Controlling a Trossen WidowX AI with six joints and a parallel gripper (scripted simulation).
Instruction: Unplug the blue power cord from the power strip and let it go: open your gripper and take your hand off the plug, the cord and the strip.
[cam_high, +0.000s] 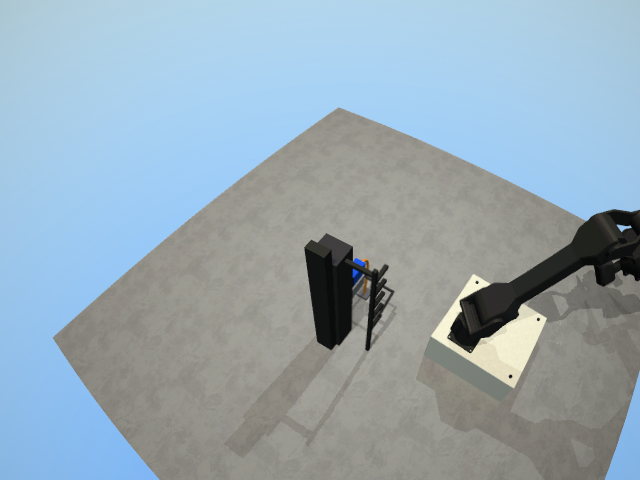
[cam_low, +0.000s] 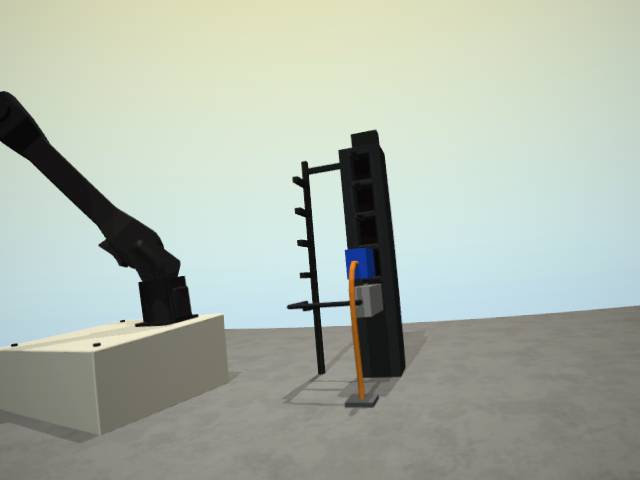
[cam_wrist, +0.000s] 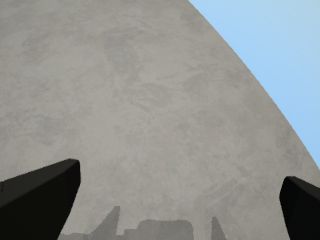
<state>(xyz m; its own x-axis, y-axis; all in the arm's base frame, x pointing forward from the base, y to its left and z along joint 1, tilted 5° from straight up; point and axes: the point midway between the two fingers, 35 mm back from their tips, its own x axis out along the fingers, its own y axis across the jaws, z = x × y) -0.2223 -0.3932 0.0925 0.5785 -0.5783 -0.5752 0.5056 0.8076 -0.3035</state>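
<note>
My gripper tip is 47 cm short of the blue plug, 48 cm to the right of it and 3 cm below it. Also, from my gripper tip: grey floor anchor 48 cm ahead, 42 cm to the left, 12 cm below.
</note>
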